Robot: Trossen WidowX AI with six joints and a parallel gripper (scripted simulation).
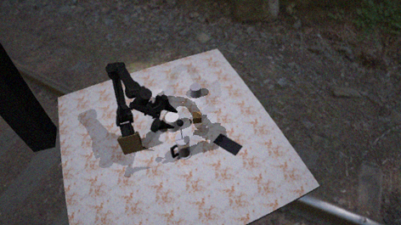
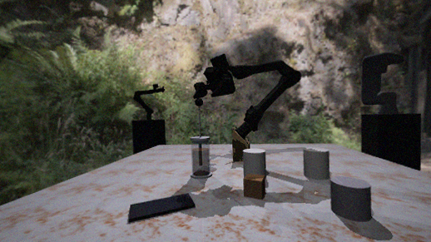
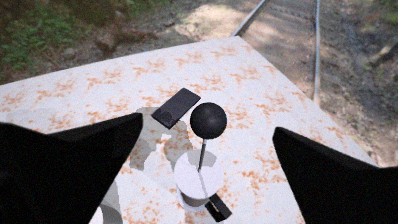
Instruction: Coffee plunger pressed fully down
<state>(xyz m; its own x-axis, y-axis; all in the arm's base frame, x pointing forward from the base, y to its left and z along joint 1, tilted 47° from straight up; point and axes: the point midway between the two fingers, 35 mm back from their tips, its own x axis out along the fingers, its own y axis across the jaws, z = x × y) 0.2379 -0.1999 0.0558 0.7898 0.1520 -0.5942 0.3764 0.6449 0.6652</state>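
Right now the glass coffee press is 160 mm below my gripper tip and 10 mm to the right of it. The rest, counted from my gripper tip: brown cube: 280 mm below, 200 mm to the left, 150 mm ahead.
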